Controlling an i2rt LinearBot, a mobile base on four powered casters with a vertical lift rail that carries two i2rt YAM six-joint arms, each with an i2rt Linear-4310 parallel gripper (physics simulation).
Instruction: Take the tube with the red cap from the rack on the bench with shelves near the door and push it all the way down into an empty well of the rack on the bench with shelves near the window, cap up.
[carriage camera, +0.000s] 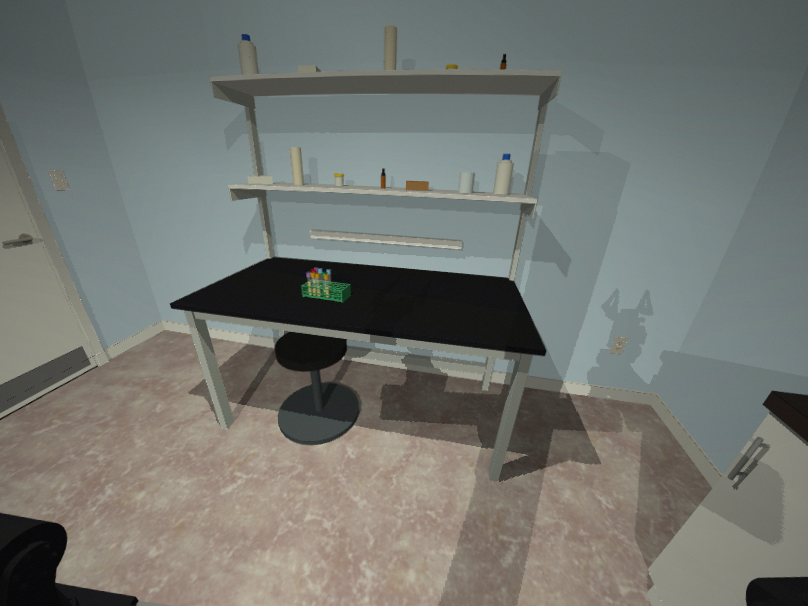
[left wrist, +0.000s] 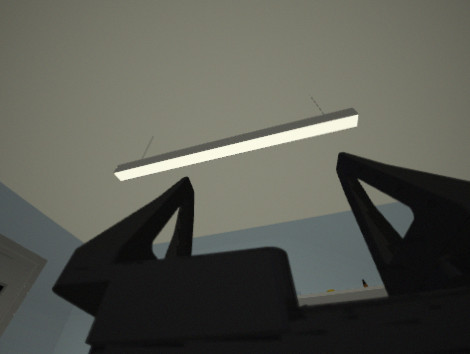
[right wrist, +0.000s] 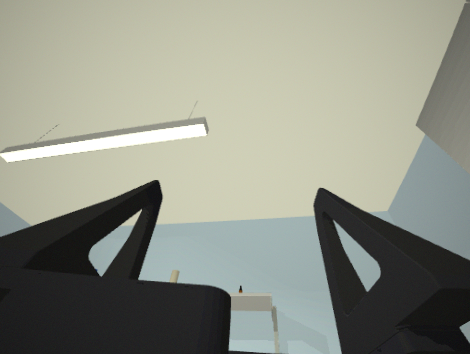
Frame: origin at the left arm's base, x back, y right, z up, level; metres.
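Where they show: left gripper, between the fingertips: (left wrist: 262, 172); right gripper, between the fingertips: (right wrist: 237, 192).
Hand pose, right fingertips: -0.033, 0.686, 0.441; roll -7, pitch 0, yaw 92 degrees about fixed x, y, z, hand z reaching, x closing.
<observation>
After its pixels a point has its place, as x, y, z.
A green rack (carriage camera: 337, 291) {-1.135, 0.001, -0.095} holding several tubes stands on the black bench top (carriage camera: 417, 300) {-1.157, 0.364, -0.128} in the carriage view, left of the bench's middle. The tubes stand in its left part with purple, red, orange, blue and green caps. A red cap (carriage camera: 313, 270) {-1.163, -0.111, -0.010} shows small at the back of the group, partly hidden by others. The bench has two shelves above it, and a door is at the far left. My left gripper (left wrist: 262, 172) {-0.015, -0.002, 0.444} is open and empty, tilted up at the ceiling. My right gripper (right wrist: 237, 192) {-0.033, 0.686, 0.441} is open and empty too, also tilted up. Both are far from the rack.
A black stool (carriage camera: 311, 350) {-1.112, -0.141, -0.407} stands at the bench's front edge, left of centre. The lower shelf (carriage camera: 385, 191) {-1.334, 0.193, 0.325} and upper shelf (carriage camera: 385, 83) {-1.453, 0.174, 0.767} carry bottles and boxes. A door (carriage camera: 32, 306) {-1.264, -1.879, -0.344} is at the left. A white cabinet (carriage camera: 737, 521) {-0.344, 1.160, -0.306} with a dark top stands at the lower right.
</observation>
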